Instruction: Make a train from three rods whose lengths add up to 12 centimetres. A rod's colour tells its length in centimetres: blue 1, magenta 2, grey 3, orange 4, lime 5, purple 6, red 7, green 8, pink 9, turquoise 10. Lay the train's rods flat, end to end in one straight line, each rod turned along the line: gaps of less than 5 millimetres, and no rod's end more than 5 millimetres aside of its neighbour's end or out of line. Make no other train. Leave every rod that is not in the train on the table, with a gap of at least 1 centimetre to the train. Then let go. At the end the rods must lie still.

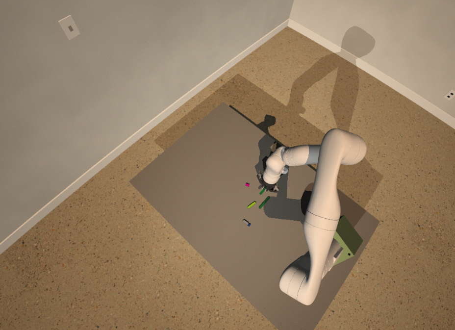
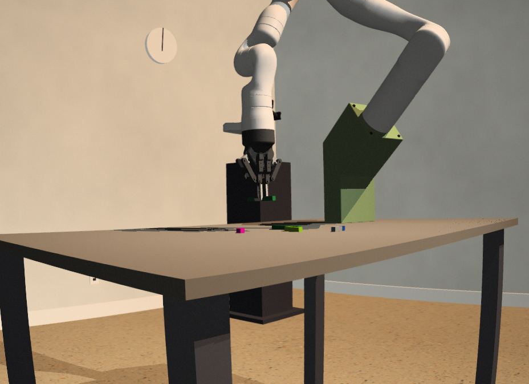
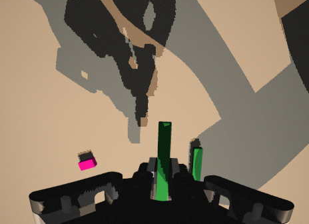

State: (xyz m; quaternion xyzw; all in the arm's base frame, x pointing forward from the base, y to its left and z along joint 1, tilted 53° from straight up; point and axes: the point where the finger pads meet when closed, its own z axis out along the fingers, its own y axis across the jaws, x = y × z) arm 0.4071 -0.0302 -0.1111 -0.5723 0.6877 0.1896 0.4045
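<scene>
Now: hand 30 mm past the grey rod, 190 mm to the right of it and 80 mm above it. The rest, counted from my hand: magenta rod (90 mm ahead, 20 mm to the left, 80 mm below); lime rod (90 mm to the left, 80 mm below); green rod (10 mm below).
</scene>
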